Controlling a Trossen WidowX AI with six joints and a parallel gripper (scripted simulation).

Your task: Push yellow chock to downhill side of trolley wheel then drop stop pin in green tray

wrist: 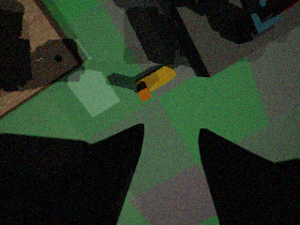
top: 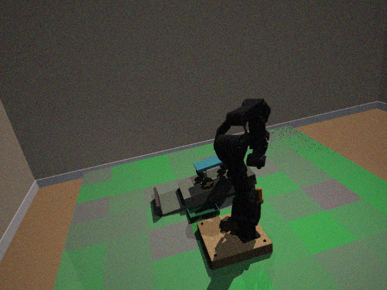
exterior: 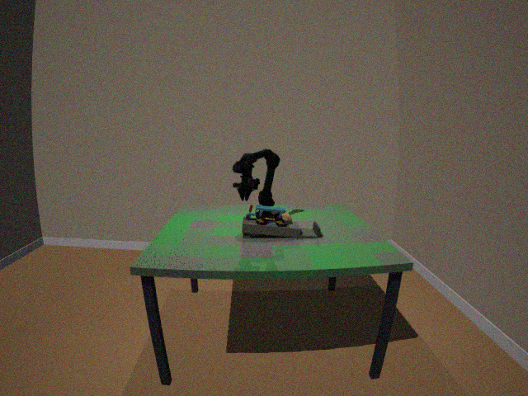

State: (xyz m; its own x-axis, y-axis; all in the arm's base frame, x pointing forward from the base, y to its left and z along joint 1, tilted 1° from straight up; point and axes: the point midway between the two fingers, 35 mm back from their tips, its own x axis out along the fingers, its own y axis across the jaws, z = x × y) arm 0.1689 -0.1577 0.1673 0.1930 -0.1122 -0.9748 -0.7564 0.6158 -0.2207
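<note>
My gripper tip is now 10 mm short of the yellow chock, 10 mm to the right of it and 140 mm above it. From my gripper tip the other things lie so: red-headed stop pin (130 mm ahead, 20 mm to the left, 40 mm below); trolley (160 mm ahead, 120 mm to the left, 60 mm below); grey ramp (160 mm ahead, 130 mm to the left, 120 mm below).
</note>
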